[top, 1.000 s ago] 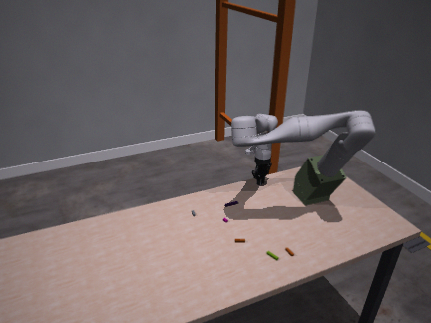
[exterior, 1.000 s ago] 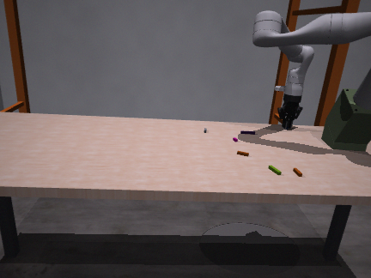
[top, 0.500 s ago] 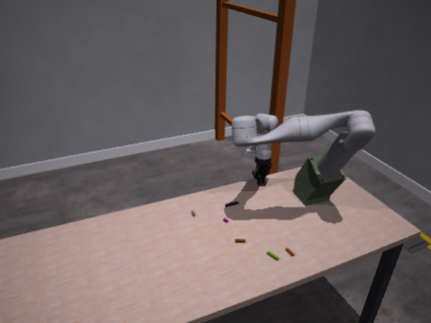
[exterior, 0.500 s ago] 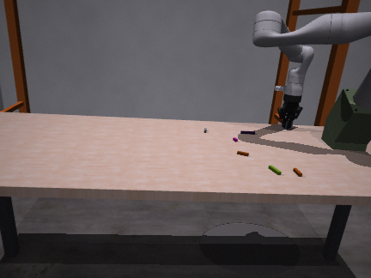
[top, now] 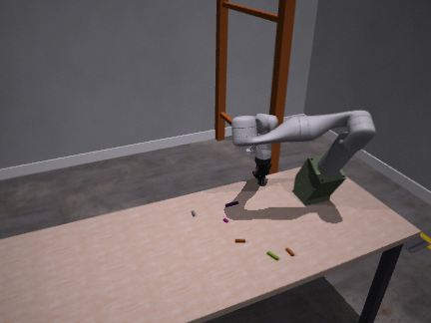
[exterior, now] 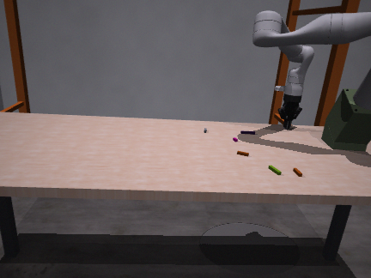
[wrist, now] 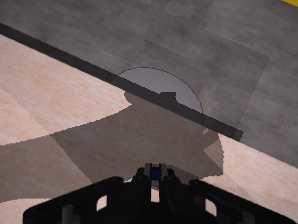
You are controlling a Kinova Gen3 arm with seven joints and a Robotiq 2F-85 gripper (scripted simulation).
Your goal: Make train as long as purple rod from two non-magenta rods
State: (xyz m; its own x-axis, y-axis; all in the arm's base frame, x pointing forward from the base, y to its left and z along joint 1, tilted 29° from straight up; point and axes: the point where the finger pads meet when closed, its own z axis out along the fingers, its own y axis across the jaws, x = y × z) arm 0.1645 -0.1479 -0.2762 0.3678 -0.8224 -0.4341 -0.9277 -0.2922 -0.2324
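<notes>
Now: hand 290 mm short of the magenta rod, 180 mm to the right of it and 20 mm above it. Also, from my hand: purple rod (210 mm ahead, 80 mm to the left, 20 mm below); then blue rod (20 mm below); then grey rod (390 mm ahead, 70 mm to the left, 20 mm below).
</notes>
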